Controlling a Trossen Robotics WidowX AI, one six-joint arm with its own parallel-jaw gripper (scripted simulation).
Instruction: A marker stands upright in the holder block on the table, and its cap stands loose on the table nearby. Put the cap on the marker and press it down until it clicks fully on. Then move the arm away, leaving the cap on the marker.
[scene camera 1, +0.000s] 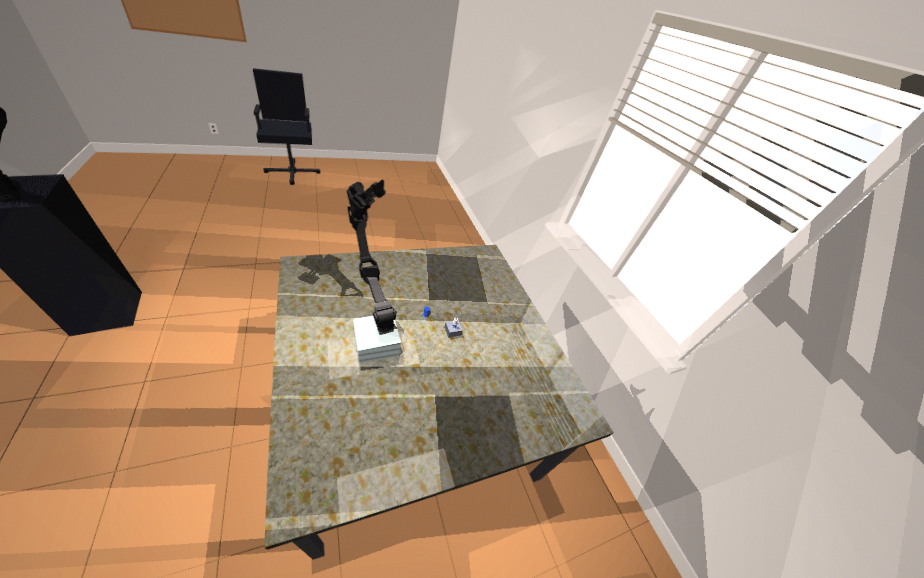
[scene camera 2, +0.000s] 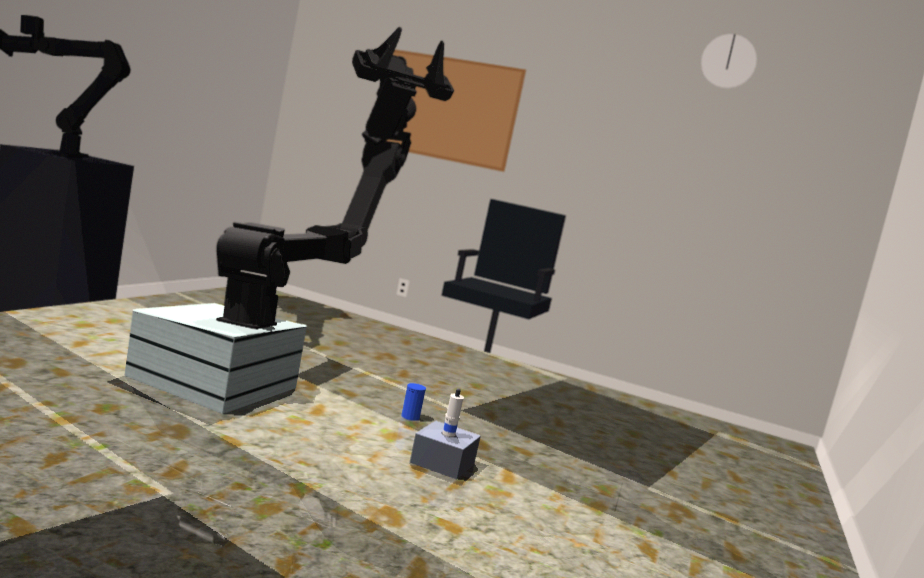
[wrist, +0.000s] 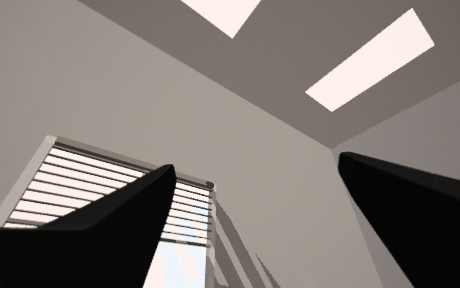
Note:
My gripper (scene camera 2: 422, 34) is open and holds nothing. Further things: a grey holder block (scene camera 2: 436, 456).
My gripper shows as well in the wrist view (wrist: 255, 166).

